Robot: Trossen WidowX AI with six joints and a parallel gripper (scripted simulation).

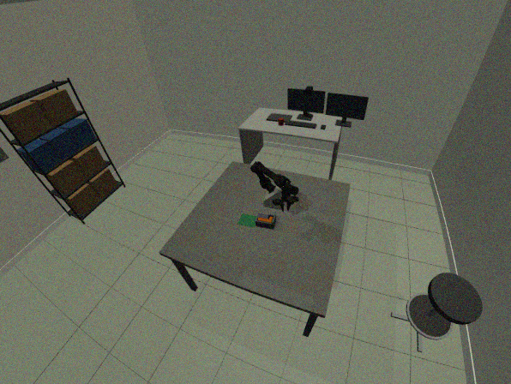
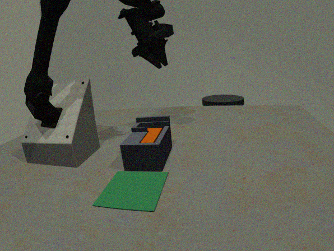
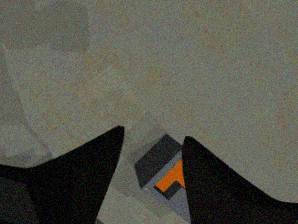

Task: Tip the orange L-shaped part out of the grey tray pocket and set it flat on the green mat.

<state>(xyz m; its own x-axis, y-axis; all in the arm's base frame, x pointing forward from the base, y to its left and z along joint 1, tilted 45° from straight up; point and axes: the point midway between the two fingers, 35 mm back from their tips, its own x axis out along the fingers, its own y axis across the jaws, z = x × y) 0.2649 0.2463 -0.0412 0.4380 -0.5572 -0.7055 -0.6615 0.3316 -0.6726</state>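
My gripper tip is 10 mm past the orange L-shaped part, 150 mm to the left of it and 170 mm above it. From my gripper tip the other things lie so: green mat: 10 mm ahead, 320 mm to the right, 230 mm below.
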